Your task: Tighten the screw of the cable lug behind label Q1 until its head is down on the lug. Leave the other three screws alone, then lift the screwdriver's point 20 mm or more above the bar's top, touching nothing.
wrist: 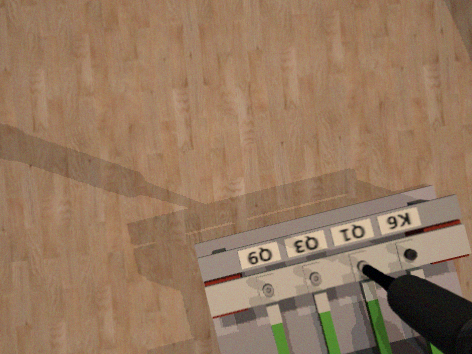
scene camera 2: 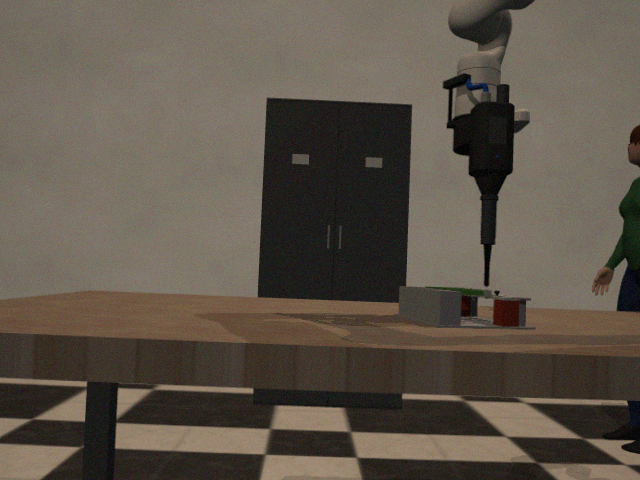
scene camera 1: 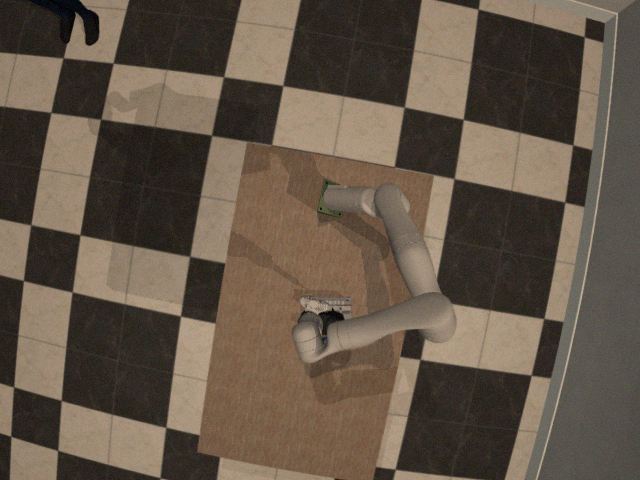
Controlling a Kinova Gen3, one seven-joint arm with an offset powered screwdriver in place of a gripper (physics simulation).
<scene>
The pictures show: a grey block and a base plate.
</scene>
